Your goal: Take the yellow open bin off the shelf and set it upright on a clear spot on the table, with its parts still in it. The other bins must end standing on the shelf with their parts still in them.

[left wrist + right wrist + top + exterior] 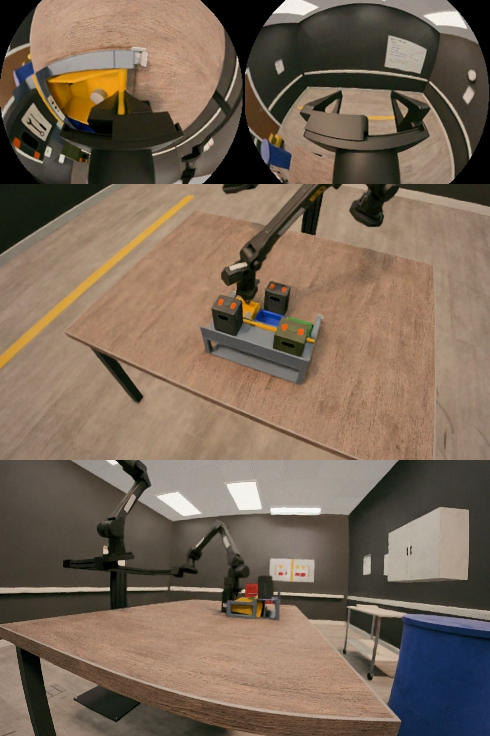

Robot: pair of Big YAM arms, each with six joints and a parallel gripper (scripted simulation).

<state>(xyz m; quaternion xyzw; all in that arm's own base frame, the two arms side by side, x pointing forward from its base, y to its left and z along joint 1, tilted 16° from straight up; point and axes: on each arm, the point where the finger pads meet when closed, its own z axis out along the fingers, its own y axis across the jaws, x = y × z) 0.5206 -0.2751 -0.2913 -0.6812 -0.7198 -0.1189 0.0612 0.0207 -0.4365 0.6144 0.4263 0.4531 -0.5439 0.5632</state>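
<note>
Now: left hand 80 mm short of the yellow open bin and 10 mm to the right of it. The rest, counted from my left hand: grey shelf 130 mm to the left, 100 mm ahead, 10 mm above; then dark lidded bin 100 mm to the left, 60 mm behind.
</note>
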